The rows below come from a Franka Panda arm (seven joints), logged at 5 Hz.
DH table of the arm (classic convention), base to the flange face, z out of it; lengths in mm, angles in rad. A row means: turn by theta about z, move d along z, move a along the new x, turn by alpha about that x. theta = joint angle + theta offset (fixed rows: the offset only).
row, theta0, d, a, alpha
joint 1, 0.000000, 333.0, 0.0, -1.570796
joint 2, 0.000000, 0.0, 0.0, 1.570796
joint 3, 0.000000, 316.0, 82.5, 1.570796
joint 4, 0.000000, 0.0, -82.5, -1.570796
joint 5, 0.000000, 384.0, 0.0, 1.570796
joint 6, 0.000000, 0.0, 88.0, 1.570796
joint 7, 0.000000, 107.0, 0.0, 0.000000
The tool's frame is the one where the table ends.
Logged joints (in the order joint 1, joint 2, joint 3, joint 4, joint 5, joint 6, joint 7), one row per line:
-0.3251, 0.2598, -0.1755, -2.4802, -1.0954, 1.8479, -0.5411
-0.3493, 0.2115, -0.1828, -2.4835, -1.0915, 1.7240, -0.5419
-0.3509, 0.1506, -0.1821, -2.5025, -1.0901, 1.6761, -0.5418
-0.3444, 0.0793, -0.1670, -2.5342, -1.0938, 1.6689, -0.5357
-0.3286, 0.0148, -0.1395, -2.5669, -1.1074, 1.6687, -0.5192
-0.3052, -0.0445, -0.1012, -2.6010, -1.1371, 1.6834, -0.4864
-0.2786, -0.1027, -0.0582, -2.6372, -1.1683, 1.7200, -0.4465
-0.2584, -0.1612, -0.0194, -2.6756, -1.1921, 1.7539, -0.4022
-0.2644, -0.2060, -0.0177, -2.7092, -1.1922, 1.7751, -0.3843
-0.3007, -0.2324, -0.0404, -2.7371, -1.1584, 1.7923, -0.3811
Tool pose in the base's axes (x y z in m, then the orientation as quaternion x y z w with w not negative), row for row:
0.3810, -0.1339, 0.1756, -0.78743, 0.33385, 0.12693, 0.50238
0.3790, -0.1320, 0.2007, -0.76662, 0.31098, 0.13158, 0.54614
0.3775, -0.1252, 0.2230, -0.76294, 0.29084, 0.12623, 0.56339
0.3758, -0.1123, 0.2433, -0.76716, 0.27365, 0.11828, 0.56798
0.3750, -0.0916, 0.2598, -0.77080, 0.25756, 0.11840, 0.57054
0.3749, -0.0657, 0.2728, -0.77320, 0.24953, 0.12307, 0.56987
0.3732, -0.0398, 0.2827, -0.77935, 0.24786, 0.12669, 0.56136
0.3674, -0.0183, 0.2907, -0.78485, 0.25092, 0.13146, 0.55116
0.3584, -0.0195, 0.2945, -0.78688, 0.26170, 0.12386, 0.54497
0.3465, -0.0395, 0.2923, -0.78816, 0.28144, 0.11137, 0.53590
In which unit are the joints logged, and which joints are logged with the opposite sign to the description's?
The joints are logged in radians. Opposite sign: joint 5.
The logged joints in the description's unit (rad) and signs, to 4 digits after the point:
-0.3251, 0.2598, -0.1755, -2.4802, 1.0954, 1.8479, -0.5411
-0.3493, 0.2115, -0.1828, -2.4835, 1.0915, 1.7240, -0.5419
-0.3509, 0.1506, -0.1821, -2.5025, 1.0901, 1.6761, -0.5418
-0.3444, 0.0793, -0.1670, -2.5342, 1.0938, 1.6689, -0.5357
-0.3286, 0.0148, -0.1395, -2.5669, 1.1074, 1.6687, -0.5192
-0.3052, -0.0445, -0.1012, -2.6010, 1.1371, 1.6834, -0.4864
-0.2786, -0.1027, -0.0582, -2.6372, 1.1683, 1.7200, -0.4465
-0.2584, -0.1612, -0.0194, -2.6756, 1.1921, 1.7539, -0.4022
-0.2644, -0.2060, -0.0177, -2.7092, 1.1922, 1.7751, -0.3843
-0.3007, -0.2324, -0.0404, -2.7371, 1.1584, 1.7923, -0.3811

